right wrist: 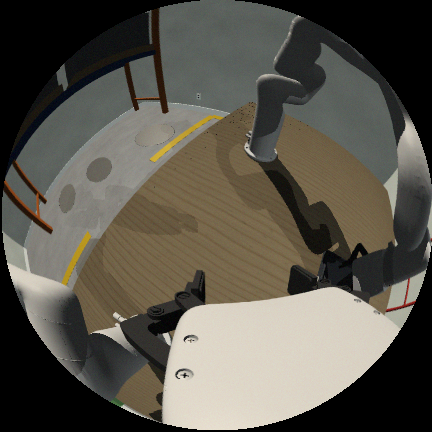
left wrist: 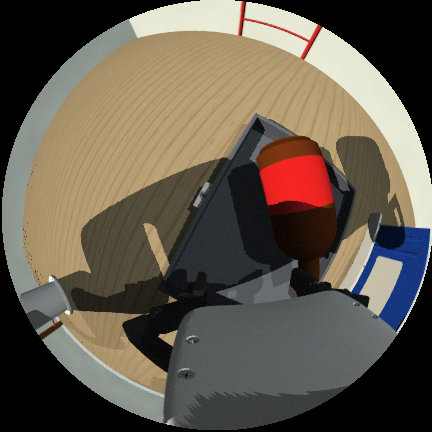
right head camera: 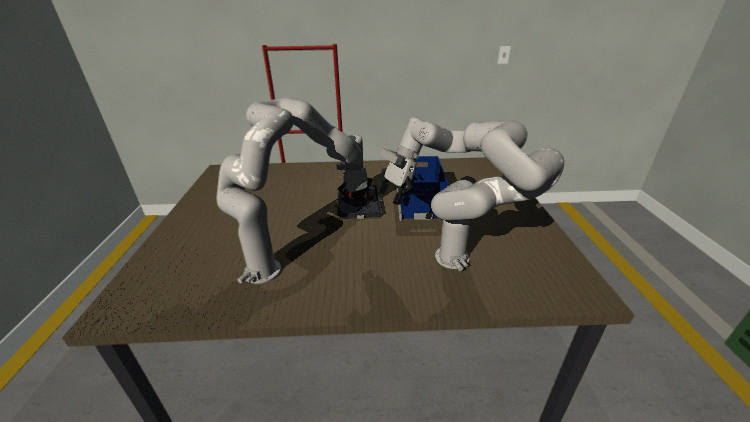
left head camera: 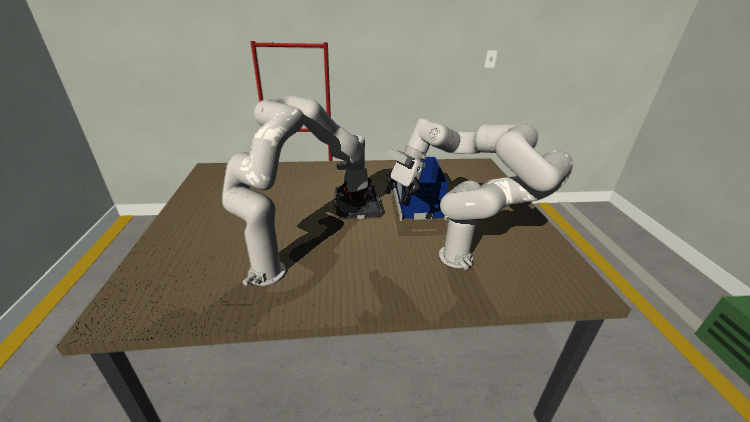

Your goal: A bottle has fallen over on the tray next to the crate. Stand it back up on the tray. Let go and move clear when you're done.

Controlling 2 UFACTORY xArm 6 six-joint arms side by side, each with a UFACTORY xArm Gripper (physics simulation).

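Seen in the pictures: left gripper, fingertip midpoint: (right wrist: 342, 282) (left wrist: 250, 284) (right head camera: 356, 200) (left head camera: 355, 200); right gripper, fingertip midpoint: (right wrist: 249, 282) (right head camera: 388, 198) (left head camera: 394, 198); left arm's base, link origin: (right wrist: 260, 150) (left wrist: 59, 294) (right head camera: 263, 271) (left head camera: 267, 273); right arm's base, link origin: (right head camera: 452, 257) (left head camera: 455, 257).
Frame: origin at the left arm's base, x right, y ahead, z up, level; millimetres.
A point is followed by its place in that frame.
The brown bottle (left wrist: 300, 225) {x 56, y 574, z 71 mm} with a red label lies on its side over the dark tray (left head camera: 373, 214) {x 187, y 493, z 14 mm} (right head camera: 373, 214) {x 188, y 494, z 13 mm} (left wrist: 205, 245) {x 40, y 489, z 5 mm}. In the left wrist view its base points up the picture and its neck points down toward my left gripper (left wrist: 250, 286) {x 89, y 514, z 50 mm}, beside the finger at the right. The neck's end is partly hidden. My left gripper is open, low at the tray, with nothing gripped. In the head views the left hand mostly hides the bottle. My right gripper (left head camera: 398, 191) {x 335, y 335, z 214 mm} (right head camera: 391, 190) {x 335, y 335, z 214 mm} (right wrist: 249, 282) {x 335, y 335, z 214 mm} is open and empty, above the near left side of the blue crate (left head camera: 434, 172) {x 360, y 818, z 115 mm} (right head camera: 430, 166) {x 317, y 843, z 124 mm} (left wrist: 417, 260).
The crate stands to the right of the tray, with a narrow gap between them. My right arm reaches over and in front of the crate. Both arms stand on the wooden table (left head camera: 340, 293) {x 278, y 23, z 0 mm} (right head camera: 325, 293) {x 261, y 11, z 0 mm}. A red frame (left head camera: 288, 45) (right head camera: 298, 47) stands behind the table.
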